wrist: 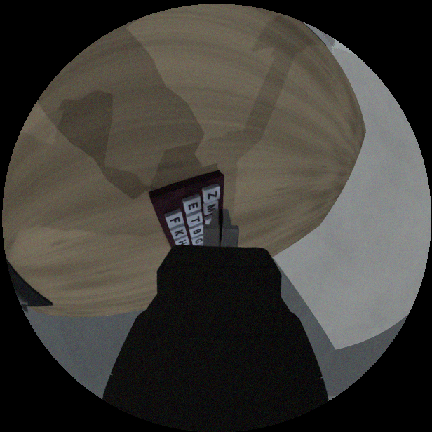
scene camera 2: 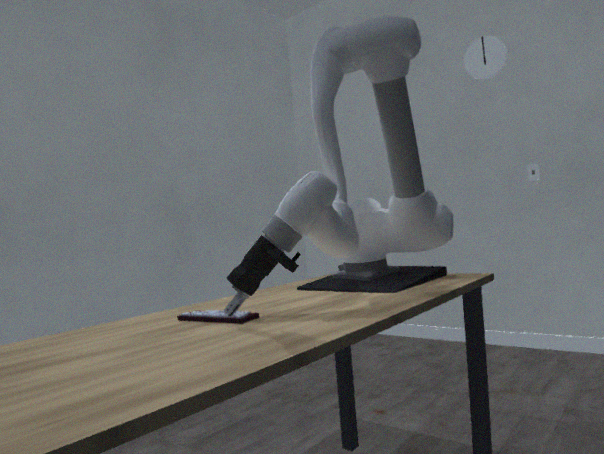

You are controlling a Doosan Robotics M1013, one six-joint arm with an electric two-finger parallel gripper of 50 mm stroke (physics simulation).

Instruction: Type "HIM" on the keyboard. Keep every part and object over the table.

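Pixels of known places: gripper, fingertip midpoint: (scene camera 2: pixel 227 313); arm's base at its link origin: (scene camera 2: pixel 366 274).
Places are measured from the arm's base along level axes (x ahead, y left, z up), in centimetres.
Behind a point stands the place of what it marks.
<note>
The dark red keyboard (scene camera 2: pixel 200 317) @[x 70.9, y 8.5, z -1.3 cm] (wrist: pixel 171 197) lies flat on the table, with white letter keys. In the wrist view the Z key (wrist: pixel 211 195) is at its far corner, with the M key (wrist: pixel 210 207) beside it, partly covered by the fingers. The H key (wrist: pixel 182 242) shows partly at the edge of the gripper body. The I key cannot be made out. My gripper (scene camera 2: pixel 229 313) @[x 67.4, y 16.0, z -0.3 cm] (wrist: pixel 219 218) is shut and empty, tilted, with its fingertips at the key surface close beside the M key. Whether they touch a key cannot be told. The gripper hides the near part of the keyboard.
The wooden table (scene camera 2: pixel 150 370) @[x 95.6, y 38.5, z -2.5 cm] (wrist: pixel 280 200) carries the black base plate (scene camera 2: pixel 415 278) @[x 0.9, y 22.4, z -0.7 cm] under the arm, behind the keyboard in the scene view. The table's long front edge runs along the lower side of that view. Arm shadows fall on the table past the keyboard in the wrist view.
</note>
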